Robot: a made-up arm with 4 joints.
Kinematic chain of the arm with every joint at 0, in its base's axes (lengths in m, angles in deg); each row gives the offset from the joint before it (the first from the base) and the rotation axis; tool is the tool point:
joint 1: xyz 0 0 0.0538 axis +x
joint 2: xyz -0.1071 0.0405 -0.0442 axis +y
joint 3: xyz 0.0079 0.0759 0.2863 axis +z
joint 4: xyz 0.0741 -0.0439 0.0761 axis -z
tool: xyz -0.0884 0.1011 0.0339
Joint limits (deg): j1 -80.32..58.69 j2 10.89..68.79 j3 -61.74..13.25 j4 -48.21..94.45
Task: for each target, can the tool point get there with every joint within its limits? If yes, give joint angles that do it. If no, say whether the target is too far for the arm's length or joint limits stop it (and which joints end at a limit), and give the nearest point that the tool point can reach.
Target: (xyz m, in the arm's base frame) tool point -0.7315 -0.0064 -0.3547
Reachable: no: too far | nearest point -0.0901 0.3758 -0.0316 | short by 0.814 m
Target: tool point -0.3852 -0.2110 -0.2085
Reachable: no: joint limits stop it (at a limit: joint 1, joint 2, joint 3, joint 4) | nearest point -0.0725 -0.2695 0.2895 | short by 0.591 m
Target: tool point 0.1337 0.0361 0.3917
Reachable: yes | joints 26.74 22.21 -16.08 38.60
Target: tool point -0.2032 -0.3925 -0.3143
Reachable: no: joint limits stop it (at a limit: joint 1, joint 2, joint 3, joint 4) | nearest point 0.0915 -0.2881 0.1981 | short by 0.600 m
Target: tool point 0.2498 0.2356 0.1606
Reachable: yes | joints -9.65 50.99 5.85 43.49
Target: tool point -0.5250 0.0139 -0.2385
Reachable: no: joint limits stop it (at a limit: joint 1, joint 2, joint 4) | nearest point -0.0913 0.3756 -0.0288 | short by 0.602 m
